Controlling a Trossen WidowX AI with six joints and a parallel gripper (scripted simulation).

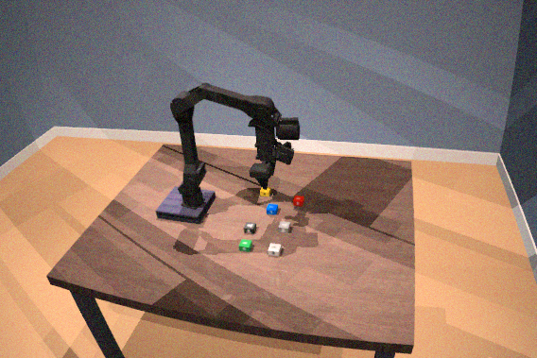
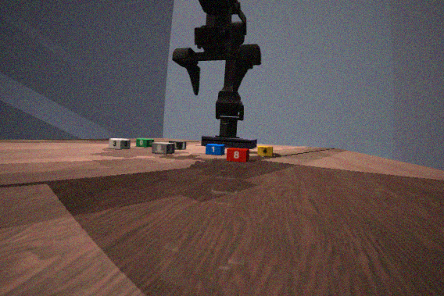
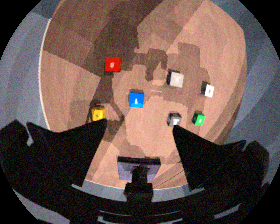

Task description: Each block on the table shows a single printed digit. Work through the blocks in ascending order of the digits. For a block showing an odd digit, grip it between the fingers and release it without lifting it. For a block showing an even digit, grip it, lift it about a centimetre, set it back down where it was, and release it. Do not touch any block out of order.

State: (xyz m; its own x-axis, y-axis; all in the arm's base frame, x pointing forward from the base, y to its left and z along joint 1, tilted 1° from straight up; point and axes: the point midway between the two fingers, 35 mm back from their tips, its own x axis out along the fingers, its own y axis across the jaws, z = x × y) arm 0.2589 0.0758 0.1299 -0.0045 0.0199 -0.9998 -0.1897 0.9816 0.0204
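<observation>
Right now the green block is 190 mm to the right of my gripper tip and 110 mm below it. From my gripper tip the other things lie so: red block marked 8 (70 mm ahead, 80 mm to the left, 110 mm below); grey block (80 mm ahead, 60 mm to the right, 110 mm below); blue block marked 1 (10 mm to the left, 110 mm below).
</observation>
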